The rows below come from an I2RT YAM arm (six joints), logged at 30 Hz.
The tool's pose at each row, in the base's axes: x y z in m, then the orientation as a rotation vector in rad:
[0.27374 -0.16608 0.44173 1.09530 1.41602 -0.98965]
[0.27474 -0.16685 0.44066 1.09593 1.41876 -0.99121]
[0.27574 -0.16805 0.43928 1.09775 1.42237 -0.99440]
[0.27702 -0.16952 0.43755 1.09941 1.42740 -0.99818]
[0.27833 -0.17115 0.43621 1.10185 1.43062 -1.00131]
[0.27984 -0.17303 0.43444 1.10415 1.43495 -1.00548]
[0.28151 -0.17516 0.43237 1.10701 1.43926 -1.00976]
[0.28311 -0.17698 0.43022 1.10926 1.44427 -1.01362]
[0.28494 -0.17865 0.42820 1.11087 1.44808 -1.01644]
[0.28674 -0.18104 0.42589 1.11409 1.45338 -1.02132]
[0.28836 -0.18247 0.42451 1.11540 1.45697 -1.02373]
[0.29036 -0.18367 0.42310 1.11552 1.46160 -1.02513]
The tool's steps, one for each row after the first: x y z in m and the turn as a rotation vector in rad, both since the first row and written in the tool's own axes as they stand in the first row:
[0.00094 0.00080 0.00110 0.00100 0.00198 -0.00223]
[0.00214 0.00149 0.00266 0.00364 0.00493 -0.00547]
[0.00364 0.00240 0.00458 0.00637 0.00867 -0.00990]
[0.00475 0.00330 0.00662 0.00940 0.01170 -0.01266]
[0.00624 0.00433 0.00900 0.01285 0.01524 -0.01669]
[0.00799 0.00546 0.01169 0.01672 0.01905 -0.02058]
[0.00987 0.00660 0.01408 0.01986 0.02310 -0.02484]
[0.01162 0.00800 0.01636 0.02211 0.02615 -0.02804]
[0.01358 0.00919 0.01936 0.02644 0.03075 -0.03270]
[0.01473 0.01044 0.02129 0.02828 0.03355 -0.03565]
[0.01592 0.01211 0.02308 0.02865 0.03662 -0.03902]

